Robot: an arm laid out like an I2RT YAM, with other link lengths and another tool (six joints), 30 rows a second.
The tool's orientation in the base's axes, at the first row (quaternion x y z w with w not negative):
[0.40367, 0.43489, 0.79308, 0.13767]
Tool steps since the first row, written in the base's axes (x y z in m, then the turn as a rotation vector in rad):
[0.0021, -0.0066, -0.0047, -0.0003, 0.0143, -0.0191]
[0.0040, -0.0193, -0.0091, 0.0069, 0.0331, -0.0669]
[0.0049, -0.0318, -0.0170, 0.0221, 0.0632, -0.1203]
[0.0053, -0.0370, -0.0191, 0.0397, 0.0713, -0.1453]
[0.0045, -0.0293, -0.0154, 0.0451, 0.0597, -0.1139]
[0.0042, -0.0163, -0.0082, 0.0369, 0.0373, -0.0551]
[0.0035, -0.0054, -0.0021, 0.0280, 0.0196, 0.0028]
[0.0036, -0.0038, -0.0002, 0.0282, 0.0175, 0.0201]
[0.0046, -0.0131, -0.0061, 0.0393, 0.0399, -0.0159]
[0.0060, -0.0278, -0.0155, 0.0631, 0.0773, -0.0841]
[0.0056, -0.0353, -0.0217, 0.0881, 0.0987, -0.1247]
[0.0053, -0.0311, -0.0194, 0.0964, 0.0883, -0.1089]
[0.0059, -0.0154, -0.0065, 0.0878, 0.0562, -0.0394]
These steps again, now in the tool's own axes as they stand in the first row. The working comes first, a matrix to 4 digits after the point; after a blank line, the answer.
The tool's axes in the first row as the columns of a matrix, in the base's axes (used below as rounded here):
[-0.6362, 0.1327, 0.7600]
[0.5695, -0.5838, 0.5787]
[0.5205, 0.8009, 0.2958]

[-0.0075, 0.0004, -0.0036, -0.0016, -0.0237, 0.0024]
[-0.0183, 0.0045, -0.0108, -0.0204, -0.0720, 0.0046]
[-0.0301, 0.0056, -0.0197, -0.0407, -0.1303, 0.0178]
[-0.0344, 0.0070, -0.0230, -0.0603, -0.1527, 0.0285]
[-0.0276, 0.0054, -0.0181, -0.0540, -0.1201, 0.0351]
[-0.0162, 0.0035, -0.0087, -0.0309, -0.0610, 0.0333]
[-0.0064, 0.0019, -0.0011, -0.0052, -0.0055, 0.0335]
[-0.0046, 0.0025, 0.0005, 0.0025, 0.0096, 0.0375]
[-0.0136, 0.0034, -0.0059, -0.0106, -0.0308, 0.0483]
[-0.0277, 0.0046, -0.0161, -0.0399, -0.1041, 0.0678]
[-0.0350, 0.0040, -0.0226, -0.0647, -0.1458, 0.0872]
[-0.0312, 0.0033, -0.0197, -0.0677, -0.1260, 0.0922]
[-0.0159, 0.0046, -0.0064, -0.0444, -0.0527, 0.0876]

